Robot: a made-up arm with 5 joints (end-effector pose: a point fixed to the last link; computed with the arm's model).
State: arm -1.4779 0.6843 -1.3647 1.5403 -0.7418
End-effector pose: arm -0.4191 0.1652 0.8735 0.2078 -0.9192 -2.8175
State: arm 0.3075 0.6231 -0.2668 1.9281 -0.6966
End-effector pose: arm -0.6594 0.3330 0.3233 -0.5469 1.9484 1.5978
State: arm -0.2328 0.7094 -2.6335 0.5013 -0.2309
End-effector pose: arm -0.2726 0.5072 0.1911 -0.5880 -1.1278 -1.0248
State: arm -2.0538 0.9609 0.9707 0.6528 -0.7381
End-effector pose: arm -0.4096 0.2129 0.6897 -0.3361 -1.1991 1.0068
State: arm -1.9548 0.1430 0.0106 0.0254 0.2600
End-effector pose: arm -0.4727 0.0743 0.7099 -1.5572 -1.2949 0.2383
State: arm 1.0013 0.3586 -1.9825 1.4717 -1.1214
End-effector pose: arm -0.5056 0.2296 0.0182 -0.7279 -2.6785 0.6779
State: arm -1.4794 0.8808 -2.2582 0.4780 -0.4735
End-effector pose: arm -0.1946 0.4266 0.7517 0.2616 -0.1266 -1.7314
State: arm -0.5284 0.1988 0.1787 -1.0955 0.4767
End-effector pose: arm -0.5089 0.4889 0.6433 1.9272 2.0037 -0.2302
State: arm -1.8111 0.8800 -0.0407 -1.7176 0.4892
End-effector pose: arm -0.2374 0.0363 1.0365 -1.8148 -1.8310 -0.7698
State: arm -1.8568 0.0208 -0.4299 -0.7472 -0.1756
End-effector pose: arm -0.5635 0.1378 0.9606 2.5387 1.5616 -0.0207
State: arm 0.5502 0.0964 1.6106 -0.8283 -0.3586
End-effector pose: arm -0.5928 0.1340 0.4067 2.1931 1.1377 -0.2123
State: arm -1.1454 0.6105 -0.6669 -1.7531 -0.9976
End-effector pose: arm -0.4688 0.6381 0.9241 1.3693 0.8476 -0.0692
